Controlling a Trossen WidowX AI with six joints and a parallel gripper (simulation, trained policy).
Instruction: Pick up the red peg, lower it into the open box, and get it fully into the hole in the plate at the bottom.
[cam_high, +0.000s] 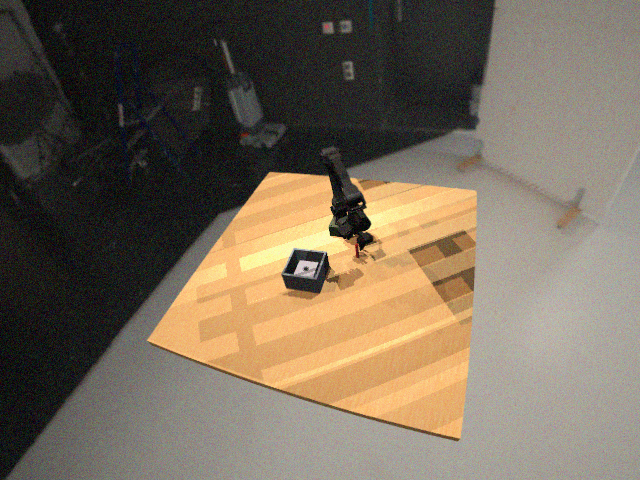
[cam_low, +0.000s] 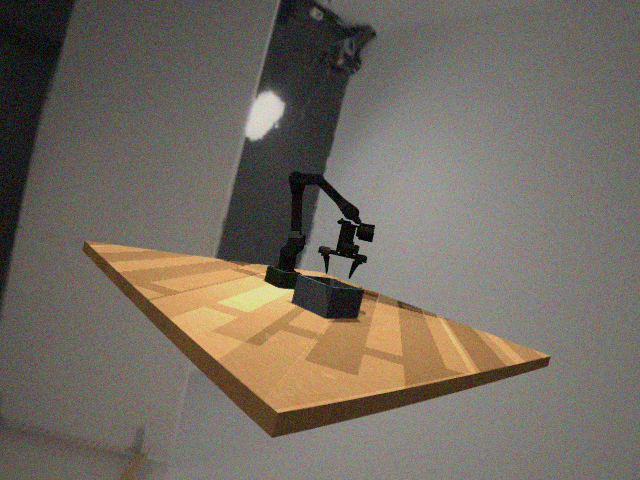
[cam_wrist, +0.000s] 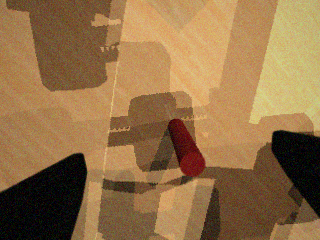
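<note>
Right now the red peg is 6 cm below my gripper tip and 2 cm behind it. From my gripper tip the other things lie so: dark box (19 cm to the right, 14 cm ahead, 7 cm below); then grey plate (19 cm to the right, 14 cm ahead, 5 cm below).
</note>
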